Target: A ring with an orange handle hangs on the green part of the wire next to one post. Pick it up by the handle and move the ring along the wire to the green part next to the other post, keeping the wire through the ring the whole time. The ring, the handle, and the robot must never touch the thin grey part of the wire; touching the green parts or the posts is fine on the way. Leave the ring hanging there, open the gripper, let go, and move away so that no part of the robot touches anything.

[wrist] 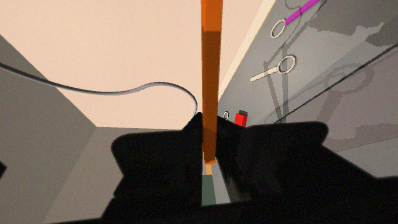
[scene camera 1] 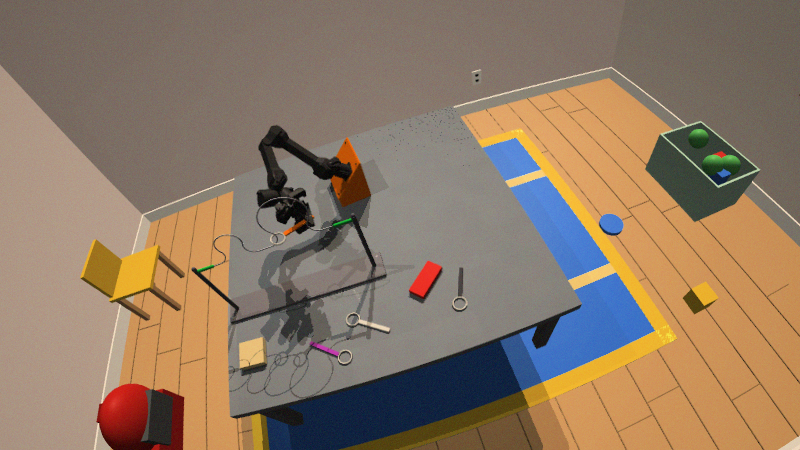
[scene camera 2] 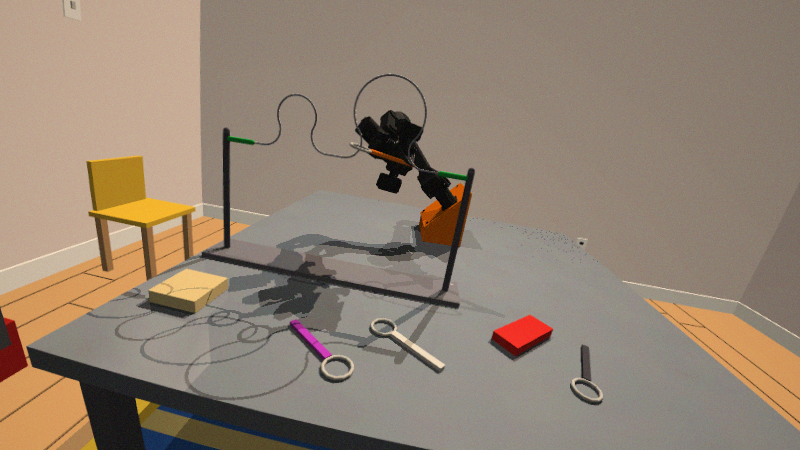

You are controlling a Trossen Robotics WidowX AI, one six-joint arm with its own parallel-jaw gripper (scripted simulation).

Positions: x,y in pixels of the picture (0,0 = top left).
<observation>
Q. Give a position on a red block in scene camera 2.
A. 520,335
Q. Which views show the tan block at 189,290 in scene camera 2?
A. Scene camera 1 and scene camera 2 only.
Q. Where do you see a tan block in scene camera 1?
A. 252,353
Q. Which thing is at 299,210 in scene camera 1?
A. My gripper.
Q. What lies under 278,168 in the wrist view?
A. My gripper.
</observation>
